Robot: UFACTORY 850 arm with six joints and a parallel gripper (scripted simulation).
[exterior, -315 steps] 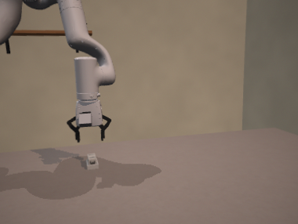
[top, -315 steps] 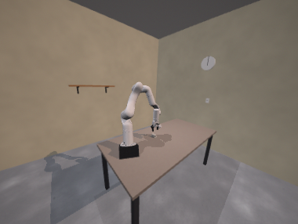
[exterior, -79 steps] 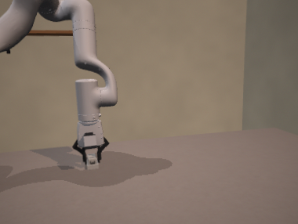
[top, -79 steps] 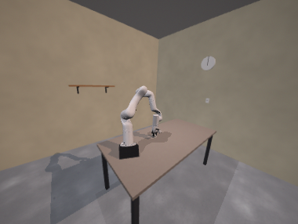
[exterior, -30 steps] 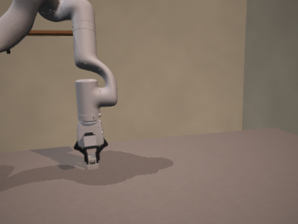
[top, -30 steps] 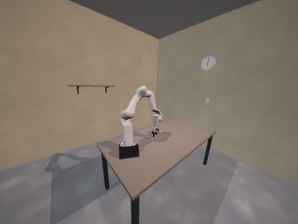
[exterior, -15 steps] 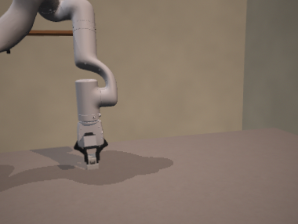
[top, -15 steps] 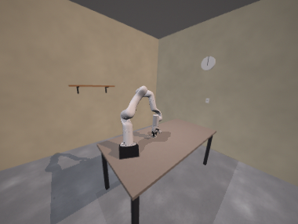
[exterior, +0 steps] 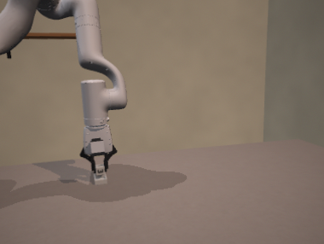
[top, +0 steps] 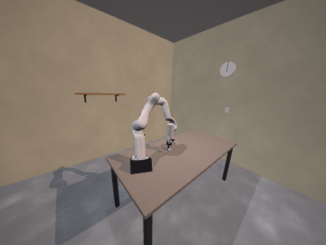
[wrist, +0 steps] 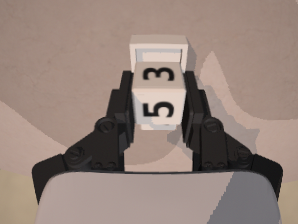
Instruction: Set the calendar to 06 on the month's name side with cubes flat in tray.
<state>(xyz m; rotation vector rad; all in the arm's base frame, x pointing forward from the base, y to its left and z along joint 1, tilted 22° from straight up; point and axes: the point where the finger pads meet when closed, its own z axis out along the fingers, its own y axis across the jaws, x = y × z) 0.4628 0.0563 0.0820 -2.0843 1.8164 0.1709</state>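
The white calendar tray lies 2 cm to the left of my hand and 5 cm below it. Round my hand: white number cube (1 cm below).
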